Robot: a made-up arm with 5 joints.
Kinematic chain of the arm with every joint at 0, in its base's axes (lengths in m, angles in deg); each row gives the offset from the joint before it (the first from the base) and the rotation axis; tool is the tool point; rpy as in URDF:
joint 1: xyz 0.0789 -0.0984 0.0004 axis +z
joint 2: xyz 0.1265 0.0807 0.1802 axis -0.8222 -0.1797 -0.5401
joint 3: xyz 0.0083 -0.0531 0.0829 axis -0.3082 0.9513 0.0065
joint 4: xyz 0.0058 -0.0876 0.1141 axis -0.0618 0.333 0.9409
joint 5: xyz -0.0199 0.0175 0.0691 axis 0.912 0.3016 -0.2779
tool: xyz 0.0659 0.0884 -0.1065 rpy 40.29 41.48 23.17
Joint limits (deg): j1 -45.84..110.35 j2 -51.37..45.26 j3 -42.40..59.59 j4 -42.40..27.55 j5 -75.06..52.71
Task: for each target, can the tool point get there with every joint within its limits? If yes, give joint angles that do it. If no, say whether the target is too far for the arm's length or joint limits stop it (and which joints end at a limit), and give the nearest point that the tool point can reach.
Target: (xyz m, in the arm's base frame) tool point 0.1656 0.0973 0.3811
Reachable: yes | joints 56.00 -18.95 -0.14 -2.14 36.28
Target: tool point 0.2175 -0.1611 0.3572
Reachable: yes | joints -22.68 -21.87 -29.72 2.70 17.74
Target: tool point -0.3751 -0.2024 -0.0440
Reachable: no: joint limits stop it (at a limit: joint 1, joint 2, joint 3, joint 4) | nearest point -0.1379 -0.1331 0.3144 | short by 0.435 m
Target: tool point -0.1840 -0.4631 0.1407
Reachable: no: joint limits stop it (at a limit: joint 1, joint 3, joint 4, joint 5) | nearest point 0.1061 -0.3775 0.2370 | short by 0.317 m
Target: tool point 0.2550 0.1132 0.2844
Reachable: yes | joints 42.74 6.09 40.48 -28.75 7.39
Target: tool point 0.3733 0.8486 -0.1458
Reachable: no: too far | nearest point 0.1843 0.2406 0.1417 | short by 0.699 m
